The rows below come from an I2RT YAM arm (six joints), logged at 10 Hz.
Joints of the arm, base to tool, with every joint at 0 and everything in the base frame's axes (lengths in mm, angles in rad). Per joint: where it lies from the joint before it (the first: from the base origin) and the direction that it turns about. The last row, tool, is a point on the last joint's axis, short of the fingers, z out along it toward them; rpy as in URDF.
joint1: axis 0 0 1 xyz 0 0 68
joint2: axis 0 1 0 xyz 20 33.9 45.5
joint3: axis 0 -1 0 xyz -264 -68.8 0
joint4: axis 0 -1 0 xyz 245 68.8 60
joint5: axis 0 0 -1 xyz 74 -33.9 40.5
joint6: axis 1 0 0 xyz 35.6 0 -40.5
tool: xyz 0 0 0 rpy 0 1.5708 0
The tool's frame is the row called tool.
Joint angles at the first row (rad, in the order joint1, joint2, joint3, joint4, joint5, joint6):
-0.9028 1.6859 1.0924 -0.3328 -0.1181 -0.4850
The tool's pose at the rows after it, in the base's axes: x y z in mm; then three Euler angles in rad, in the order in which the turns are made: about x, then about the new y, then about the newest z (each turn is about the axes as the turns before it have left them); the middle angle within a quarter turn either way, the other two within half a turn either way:
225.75 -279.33 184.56 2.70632 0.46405 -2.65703
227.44 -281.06 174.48 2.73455 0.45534 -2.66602
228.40 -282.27 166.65 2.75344 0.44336 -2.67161
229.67 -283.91 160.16 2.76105 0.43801 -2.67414
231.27 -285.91 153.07 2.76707 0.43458 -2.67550
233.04 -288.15 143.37 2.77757 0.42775 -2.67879
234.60 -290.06 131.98 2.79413 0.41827 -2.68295
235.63 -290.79 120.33 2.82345 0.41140 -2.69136
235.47 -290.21 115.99 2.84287 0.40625 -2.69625
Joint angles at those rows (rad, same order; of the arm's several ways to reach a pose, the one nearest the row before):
-0.9028 1.7397 1.0924 -0.3081 -0.1181 -0.4850
-0.9028 1.7702 1.0923 -0.3035 -0.1253 -0.4847
-0.9028 1.7935 1.0924 -0.3012 -0.1253 -0.4847
-0.9028 1.8141 1.0920 -0.2889 -0.1249 -0.4851
-0.9028 1.8374 1.0920 -0.2722 -0.1253 -0.4847
-0.9028 1.8683 1.0920 -0.2531 -0.1253 -0.4850
-0.9027 1.9034 1.0920 -0.2360 -0.1265 -0.4847
-0.9028 1.9377 1.0920 -0.2276 -0.1368 -0.4847
-0.9028 1.9491 1.0920 -0.2336 -0.1432 -0.4843

